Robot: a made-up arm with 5 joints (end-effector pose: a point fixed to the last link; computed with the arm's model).
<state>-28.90 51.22 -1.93 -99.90 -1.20</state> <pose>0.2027 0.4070 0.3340 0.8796 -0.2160 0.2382 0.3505</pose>
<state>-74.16 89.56 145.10 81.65 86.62</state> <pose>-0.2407 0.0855 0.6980 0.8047 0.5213 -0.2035 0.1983</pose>
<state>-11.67 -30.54 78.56 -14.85 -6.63</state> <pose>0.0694 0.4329 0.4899 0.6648 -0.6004 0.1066 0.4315</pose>
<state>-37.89 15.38 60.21 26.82 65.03</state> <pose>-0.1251 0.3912 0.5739 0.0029 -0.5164 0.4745 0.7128</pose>
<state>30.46 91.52 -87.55 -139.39 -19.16</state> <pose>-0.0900 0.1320 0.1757 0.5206 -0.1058 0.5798 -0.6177</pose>
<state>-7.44 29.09 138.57 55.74 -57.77</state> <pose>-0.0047 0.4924 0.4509 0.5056 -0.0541 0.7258 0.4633</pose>
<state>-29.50 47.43 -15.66 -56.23 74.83</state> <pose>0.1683 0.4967 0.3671 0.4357 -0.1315 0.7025 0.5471</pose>
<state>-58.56 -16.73 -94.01 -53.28 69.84</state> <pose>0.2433 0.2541 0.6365 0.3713 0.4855 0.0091 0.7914</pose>
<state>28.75 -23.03 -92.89 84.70 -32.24</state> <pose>0.1184 0.0233 0.3350 0.2097 -0.3133 0.4381 -0.8161</pose>
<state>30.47 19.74 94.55 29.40 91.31</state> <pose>0.0258 0.4075 0.2773 0.3028 0.2626 -0.9065 -0.1328</pose>
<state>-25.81 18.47 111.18 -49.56 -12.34</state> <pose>0.0635 0.4127 0.3647 0.3429 -0.7345 0.0915 0.5785</pose>
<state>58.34 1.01 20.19 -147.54 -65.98</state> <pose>0.2263 0.0913 0.5994 0.1075 -0.9620 -0.2433 -0.0617</pose>
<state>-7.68 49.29 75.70 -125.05 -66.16</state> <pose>0.2385 0.3339 0.3222 0.3564 -0.5463 -0.4042 0.6412</pose>
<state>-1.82 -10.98 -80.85 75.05 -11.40</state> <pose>0.0882 0.0493 0.3335 0.1492 -0.3485 0.5416 -0.7503</pose>
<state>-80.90 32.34 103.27 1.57 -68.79</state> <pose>-0.0687 0.2231 0.5675 0.1031 0.0815 -0.0474 0.9902</pose>
